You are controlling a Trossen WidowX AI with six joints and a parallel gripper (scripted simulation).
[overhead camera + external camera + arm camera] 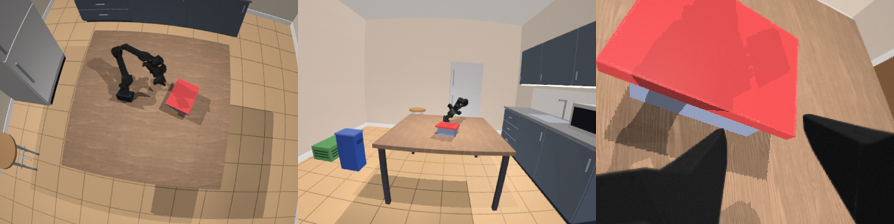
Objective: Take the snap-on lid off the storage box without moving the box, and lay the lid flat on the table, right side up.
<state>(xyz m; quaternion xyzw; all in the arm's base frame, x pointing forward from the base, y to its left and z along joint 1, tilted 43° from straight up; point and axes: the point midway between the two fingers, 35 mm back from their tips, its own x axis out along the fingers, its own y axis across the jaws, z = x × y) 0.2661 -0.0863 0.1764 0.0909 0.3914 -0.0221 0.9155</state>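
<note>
Now: the red lid 13 cm ahead of my gripper tip, 10 cm below it and 4 cm to the right of it. Also, from my gripper tip: storage box (14 cm below, 13 cm ahead, 4 cm to the right).
</note>
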